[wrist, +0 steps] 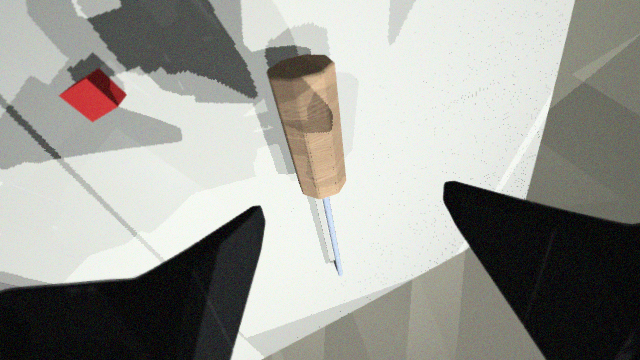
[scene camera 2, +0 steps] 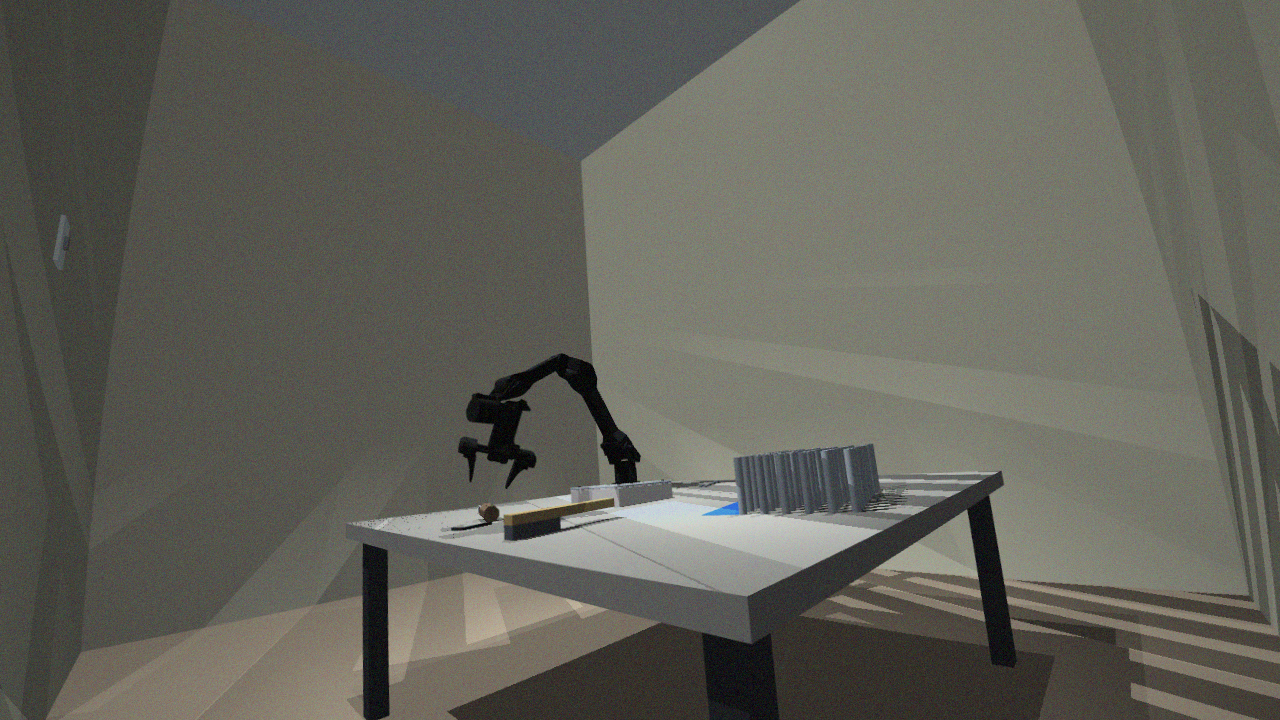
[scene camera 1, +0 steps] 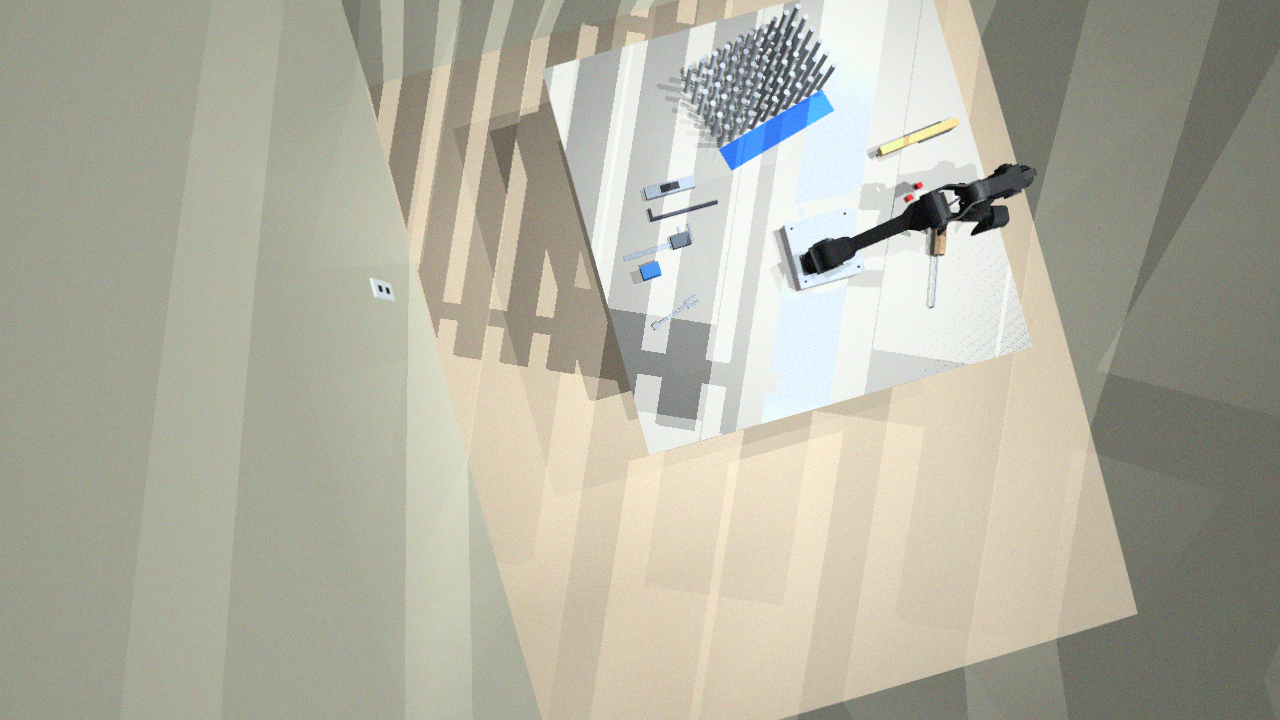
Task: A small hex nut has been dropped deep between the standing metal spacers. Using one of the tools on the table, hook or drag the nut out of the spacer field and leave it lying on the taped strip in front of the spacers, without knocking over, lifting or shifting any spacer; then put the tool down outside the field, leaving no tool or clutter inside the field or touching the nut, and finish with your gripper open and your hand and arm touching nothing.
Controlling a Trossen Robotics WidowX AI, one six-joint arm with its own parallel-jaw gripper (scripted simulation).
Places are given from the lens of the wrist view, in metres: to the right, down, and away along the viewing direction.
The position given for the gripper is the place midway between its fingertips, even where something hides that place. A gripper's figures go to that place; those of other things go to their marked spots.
gripper (wrist: 351,202): 0.01, 0.01, 0.11
wooden-handled pick (wrist: 305,91): -0.01, -0.04, 0.12
red cube (wrist: 95,95): -0.11, -0.04, 0.11
The marked spots on the wooden-handled pick and the red cube are 0.10 m apart.
